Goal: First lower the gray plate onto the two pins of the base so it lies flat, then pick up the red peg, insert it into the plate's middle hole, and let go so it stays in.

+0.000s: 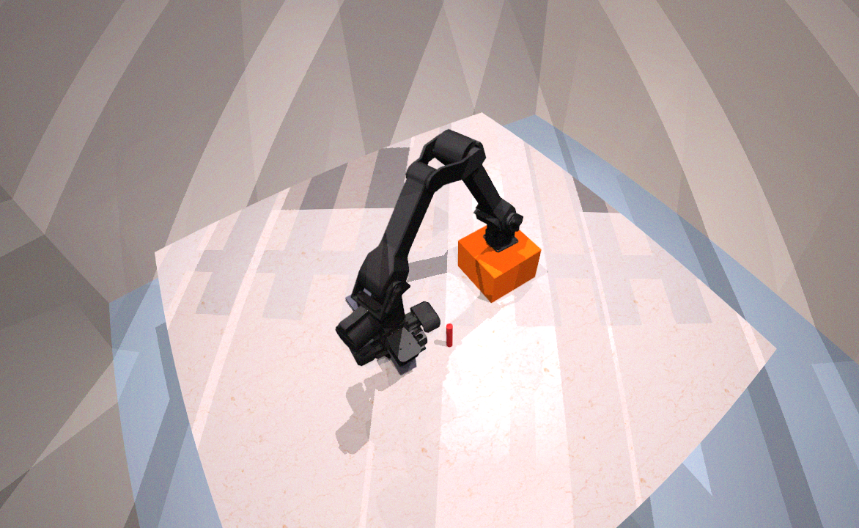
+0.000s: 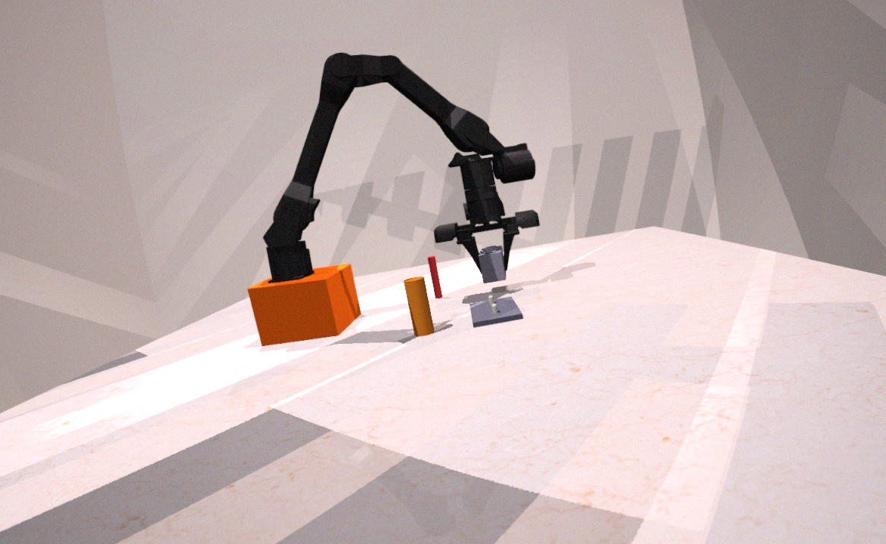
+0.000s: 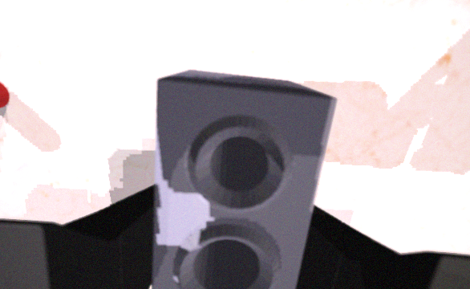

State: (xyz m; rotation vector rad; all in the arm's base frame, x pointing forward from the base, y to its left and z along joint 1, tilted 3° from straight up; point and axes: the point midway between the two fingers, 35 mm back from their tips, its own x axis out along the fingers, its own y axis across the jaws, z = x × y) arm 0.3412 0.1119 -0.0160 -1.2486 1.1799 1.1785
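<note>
Now: gripper tip 16 cm to the left of the gray base and 3 cm above it. Also, from my gripper tip: gray plate (3 cm above); then orange-brown cylinder (10 cm behind, 22 cm to the right, 1 cm above); then red peg (12 cm behind, 2 cm to the left, 1 cm above).
</note>
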